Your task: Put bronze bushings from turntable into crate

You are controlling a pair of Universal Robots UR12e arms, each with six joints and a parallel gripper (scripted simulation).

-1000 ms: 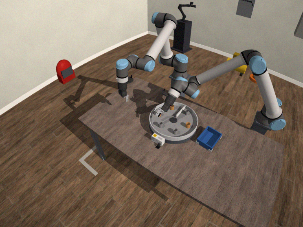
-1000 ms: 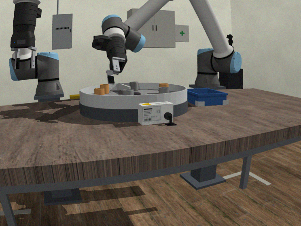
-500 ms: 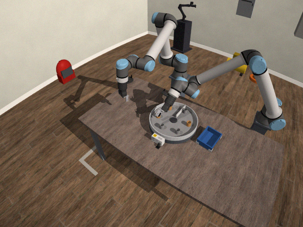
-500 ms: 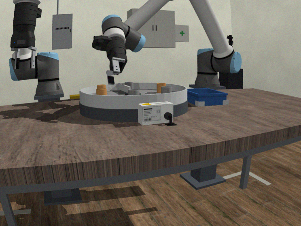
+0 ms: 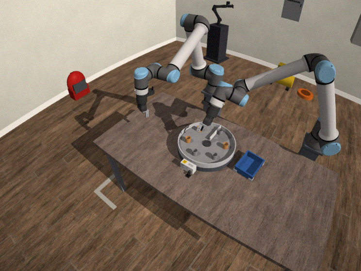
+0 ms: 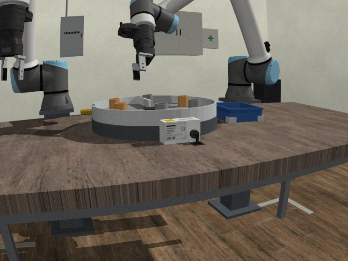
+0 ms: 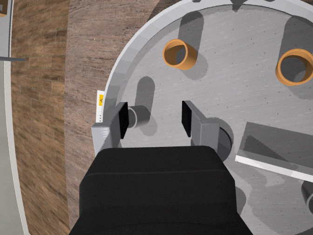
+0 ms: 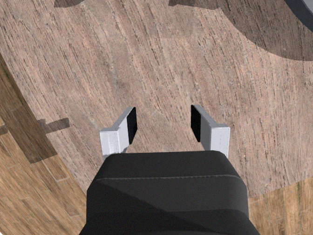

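Observation:
My left gripper is now 3 cm past the turntable, 5 cm to the right of it and 14 cm above it. From my left hand the other things lie so: blue crate: 9 cm behind, 38 cm to the left, 16 cm below.

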